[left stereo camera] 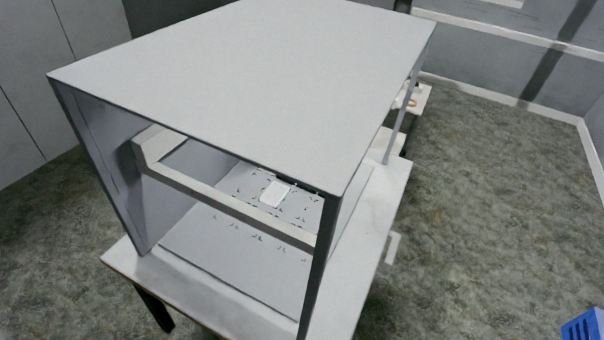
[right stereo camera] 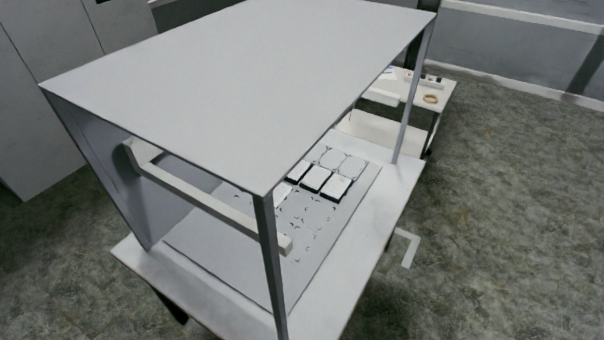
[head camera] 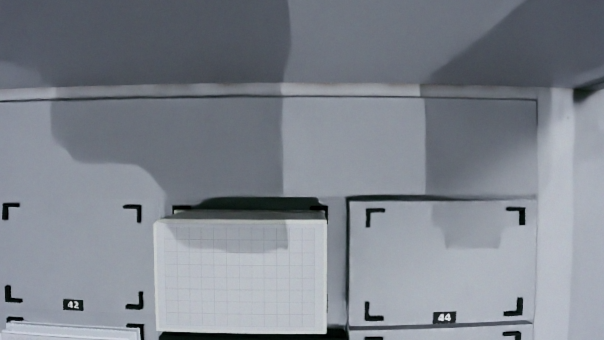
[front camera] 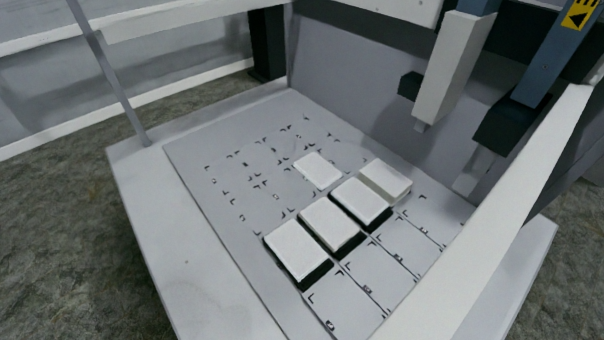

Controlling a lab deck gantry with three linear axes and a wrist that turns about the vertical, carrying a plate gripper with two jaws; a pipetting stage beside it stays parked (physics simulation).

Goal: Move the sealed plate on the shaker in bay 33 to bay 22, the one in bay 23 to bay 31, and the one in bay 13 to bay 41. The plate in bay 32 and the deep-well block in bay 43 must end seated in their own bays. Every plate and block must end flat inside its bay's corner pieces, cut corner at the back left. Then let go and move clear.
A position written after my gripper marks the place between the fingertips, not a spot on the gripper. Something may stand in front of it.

Observation:
I see my gripper (front camera: pixel 470 179), a deep-well block (head camera: pixel 211 267), an enclosure roof (right stereo camera: pixel 245 98), a back wall (head camera: pixel 552 51), a bay 44 (head camera: pixel 471 256), a bay 12 (right stereo camera: pixel 315 217) and a bay 34 (front camera: pixel 418 252).
The deep-well block also shows in the front camera view (front camera: pixel 386 182). The back wall shows as well in the right stereo camera view (right stereo camera: pixel 156 210) and in the front camera view (front camera: pixel 351 65). The bay 44 shows as well in the front camera view (front camera: pixel 442 227). The right stereo camera view does not show the deep-well block, which is hidden by the enclosure roof.

